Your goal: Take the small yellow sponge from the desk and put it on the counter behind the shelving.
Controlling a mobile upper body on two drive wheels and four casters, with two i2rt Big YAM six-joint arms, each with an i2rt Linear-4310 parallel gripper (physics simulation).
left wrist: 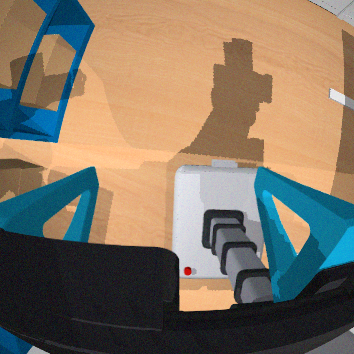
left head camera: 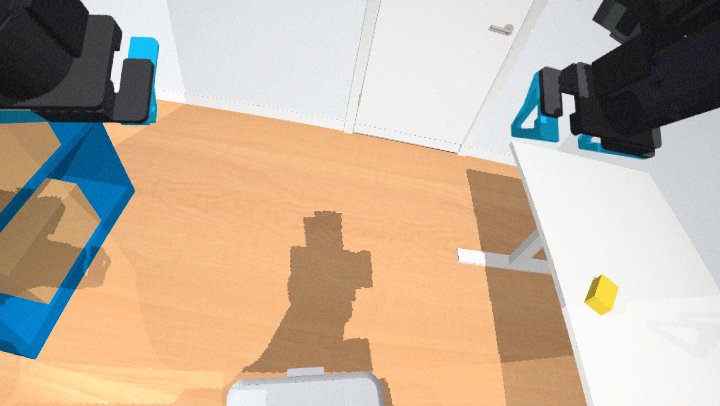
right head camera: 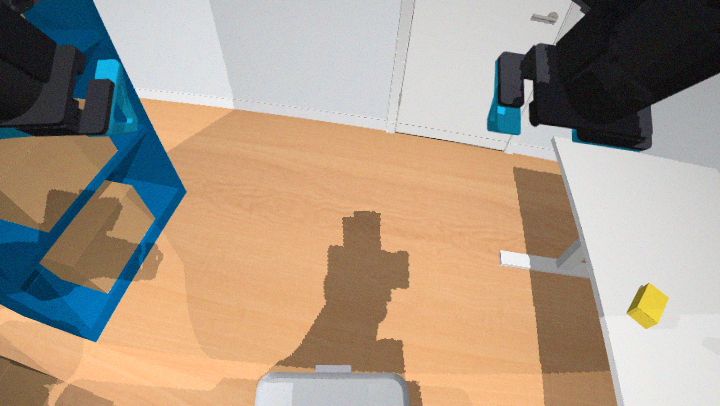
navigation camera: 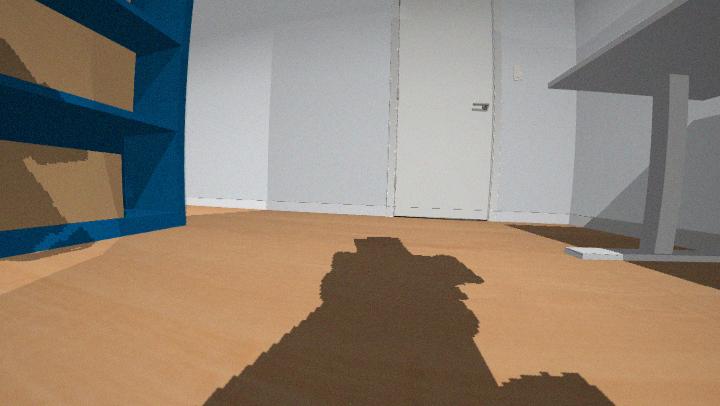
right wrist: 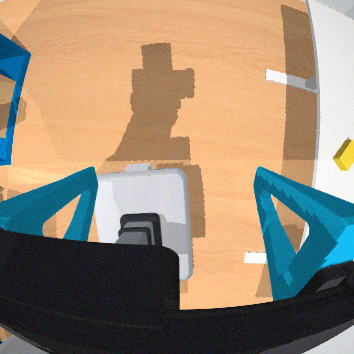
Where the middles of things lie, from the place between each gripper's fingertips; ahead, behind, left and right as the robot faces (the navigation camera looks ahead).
Scene:
Now: right hand 61 cm to the left of the small yellow sponge (right head camera: 647,307) and 54 cm above it.
The small yellow sponge lies 1070 mm to the right of my left hand and 540 mm below it.

